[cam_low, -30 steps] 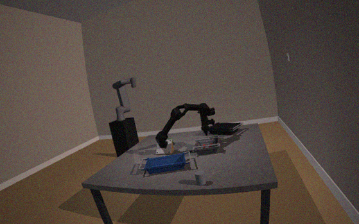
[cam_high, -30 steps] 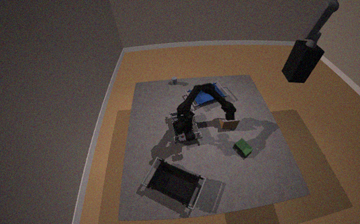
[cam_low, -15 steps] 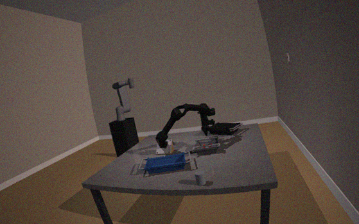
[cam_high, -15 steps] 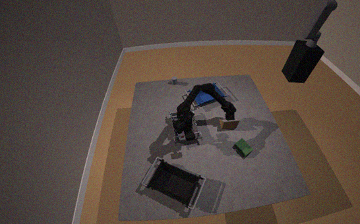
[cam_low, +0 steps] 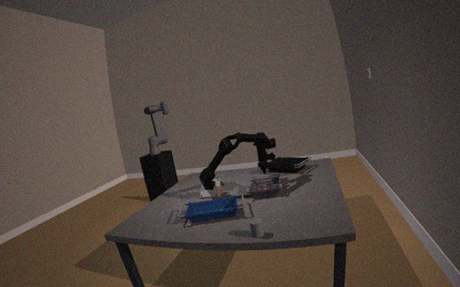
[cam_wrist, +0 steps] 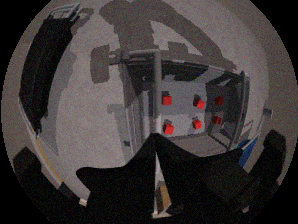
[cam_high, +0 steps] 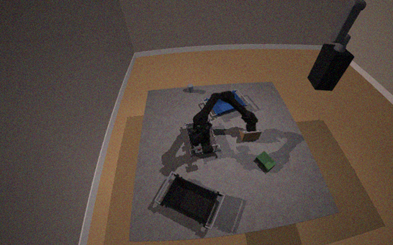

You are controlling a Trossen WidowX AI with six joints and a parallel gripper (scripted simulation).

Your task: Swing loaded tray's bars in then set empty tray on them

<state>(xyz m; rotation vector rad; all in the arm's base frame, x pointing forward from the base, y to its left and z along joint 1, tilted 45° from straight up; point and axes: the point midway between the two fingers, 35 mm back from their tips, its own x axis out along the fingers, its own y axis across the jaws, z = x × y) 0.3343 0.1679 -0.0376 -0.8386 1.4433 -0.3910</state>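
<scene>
Now: gripper tip 170 mm past the blue tray, 460 mm to the left of it and 40 mm above it. Round my gripper tip: green block (420 mm behind, 80 mm to the left, 70 mm below).
</scene>
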